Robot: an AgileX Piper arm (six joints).
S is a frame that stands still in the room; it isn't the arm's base.
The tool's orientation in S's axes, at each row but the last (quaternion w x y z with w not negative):
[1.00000, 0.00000, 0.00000, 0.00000]
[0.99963, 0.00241, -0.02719, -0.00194]
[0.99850, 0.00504, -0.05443, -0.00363]
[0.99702, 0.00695, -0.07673, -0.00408]
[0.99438, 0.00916, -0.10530, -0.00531]
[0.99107, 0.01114, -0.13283, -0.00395]
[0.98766, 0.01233, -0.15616, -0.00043]
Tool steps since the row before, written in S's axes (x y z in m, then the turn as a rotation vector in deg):
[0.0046, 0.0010, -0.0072, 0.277, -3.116, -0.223]
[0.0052, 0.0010, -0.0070, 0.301, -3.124, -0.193]
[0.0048, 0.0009, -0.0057, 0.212, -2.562, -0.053]
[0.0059, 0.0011, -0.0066, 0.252, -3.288, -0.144]
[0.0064, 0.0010, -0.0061, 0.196, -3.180, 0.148]
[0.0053, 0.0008, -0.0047, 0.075, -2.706, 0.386]
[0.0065, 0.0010, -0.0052, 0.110, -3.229, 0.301]
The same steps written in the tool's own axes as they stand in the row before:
[0.0046, 0.0010, -0.0072, 0.277, -3.116, -0.223]
[0.0048, 0.0010, -0.0073, 0.303, -3.124, -0.194]
[0.0041, 0.0009, -0.0062, 0.225, -2.561, -0.051]
[0.0048, 0.0010, -0.0074, 0.257, -3.288, -0.137]
[0.0050, 0.0009, -0.0073, 0.262, -3.175, 0.158]
[0.0039, 0.0007, -0.0059, 0.203, -2.696, 0.409]
[0.0046, 0.0009, -0.0070, 0.213, -3.221, 0.331]

